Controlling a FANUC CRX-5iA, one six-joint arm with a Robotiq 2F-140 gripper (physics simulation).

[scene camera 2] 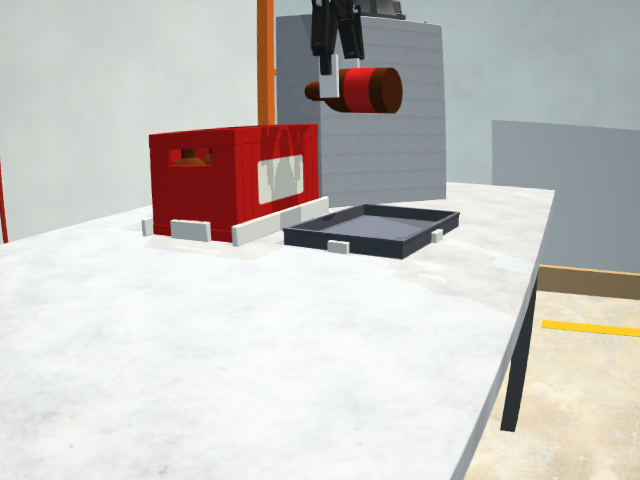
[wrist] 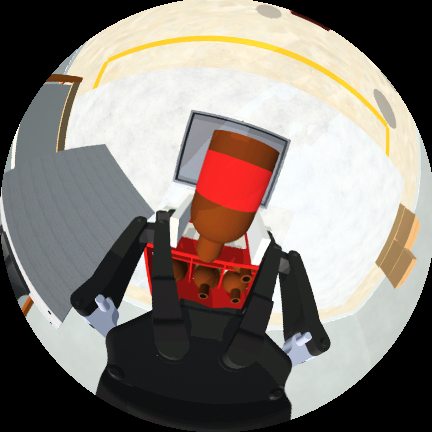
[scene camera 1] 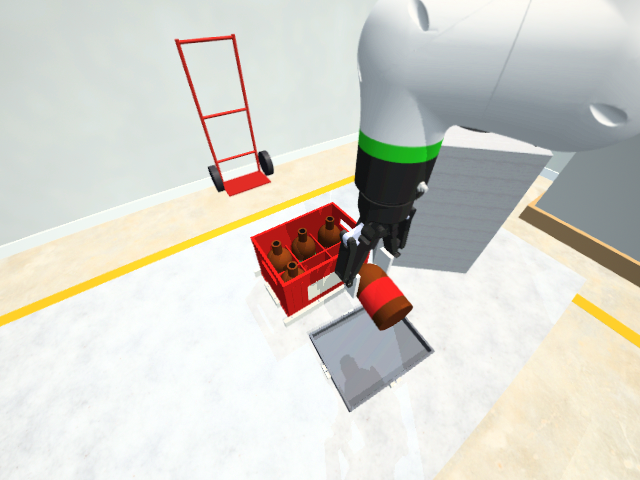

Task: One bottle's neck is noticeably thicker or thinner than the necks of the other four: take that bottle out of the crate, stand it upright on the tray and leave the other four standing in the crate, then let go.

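Pixels of known places: gripper, fingertip midpoint: (scene camera 2: 341,98) (wrist: 221,212) (scene camera 1: 365,283); arm's base, origin of the base link: (scene camera 2: 365,18).
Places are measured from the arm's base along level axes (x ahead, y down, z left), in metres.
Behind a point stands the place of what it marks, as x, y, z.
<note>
My gripper (scene camera 1: 368,272) {0.382, 0.219, 0.186} (scene camera 2: 342,77) (wrist: 221,212) {0.382, 0.219, 0.186} is shut on a brown bottle with a red label (scene camera 1: 385,297) {0.388, 0.172, 0.249} (scene camera 2: 364,90) {0.414, 0.210, 0.252} (wrist: 234,181) {0.377, 0.171, 0.237}, its pads at the shoulder. The bottle lies about level in the air, well above the tray and higher than the crate's rim, neck toward the crate side, base away from it. The grey tray (scene camera 1: 382,343) {0.337, 0.433, 0.256} (scene camera 2: 372,227) {0.348, 0.433, 0.221} (wrist: 192,145) {0.270, 0.433, 0.242} holds no bottle. Several brown bottles (scene camera 1: 303,245) {0.434, 0.314, -0.043} (wrist: 205,277) {0.421, 0.318, -0.037} stand in the red crate (scene camera 1: 289,299) {0.525, 0.329, 0.096} (scene camera 2: 193,196) {0.549, 0.369, 0.013} (wrist: 220,301) {0.486, 0.295, -0.092}. The held bottle's neck is hidden in scene camera 1.
Low white strips (scene camera 2: 279,222) {0.430, 0.424, 0.091} edge the crate, and small white blocks (scene camera 2: 338,246) {0.502, 0.428, 0.261} touch the tray. The grey pedestal (scene camera 1: 475,206) {0.037, 0.170, 0.132} (scene camera 2: 382,144) {0.098, 0.310, 0.093} (wrist: 75,195) {0.086, 0.228, 0.101} rises behind the tray. A red hand truck (scene camera 1: 224,113) stands by the wall. The table's edge (scene camera 2: 504,377) {0.685, 0.472, 0.571} runs at the right in scene camera 2.
</note>
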